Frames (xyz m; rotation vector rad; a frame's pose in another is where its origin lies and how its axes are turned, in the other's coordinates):
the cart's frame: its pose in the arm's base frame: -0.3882 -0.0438 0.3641 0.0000 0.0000 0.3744
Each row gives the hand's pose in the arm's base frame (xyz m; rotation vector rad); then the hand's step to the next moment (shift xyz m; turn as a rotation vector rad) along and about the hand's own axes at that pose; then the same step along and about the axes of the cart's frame.
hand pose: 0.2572 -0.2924 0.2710 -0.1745 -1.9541 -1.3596
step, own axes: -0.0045 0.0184 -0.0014 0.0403 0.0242 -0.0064
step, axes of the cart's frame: 0.0150 0.0027 0.0113 -0.0154 -0.0011 0.0449
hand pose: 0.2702 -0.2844 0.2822 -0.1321 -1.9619 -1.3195
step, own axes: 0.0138 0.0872 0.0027 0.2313 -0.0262 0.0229
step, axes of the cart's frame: 0.0416 0.0248 0.0739 -0.1992 0.0087 0.1223
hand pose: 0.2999 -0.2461 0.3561 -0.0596 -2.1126 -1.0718
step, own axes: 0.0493 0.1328 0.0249 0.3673 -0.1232 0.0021
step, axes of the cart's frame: 0.0299 0.0850 0.1121 -0.3522 -0.0551 0.1517
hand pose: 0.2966 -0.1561 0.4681 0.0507 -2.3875 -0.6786
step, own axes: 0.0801 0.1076 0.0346 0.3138 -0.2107 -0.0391
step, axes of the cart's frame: -0.0310 0.1118 0.0756 -0.3313 -0.1533 0.1055
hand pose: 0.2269 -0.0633 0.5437 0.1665 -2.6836 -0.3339
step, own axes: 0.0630 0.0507 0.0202 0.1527 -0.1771 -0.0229
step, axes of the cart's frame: -0.0484 0.0647 0.0206 -0.1818 -0.1446 0.0355
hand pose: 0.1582 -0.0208 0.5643 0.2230 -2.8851 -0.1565
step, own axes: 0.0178 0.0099 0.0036 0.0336 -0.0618 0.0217
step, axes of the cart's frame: -0.0154 0.0137 0.0019 -0.0506 -0.0492 -0.0208
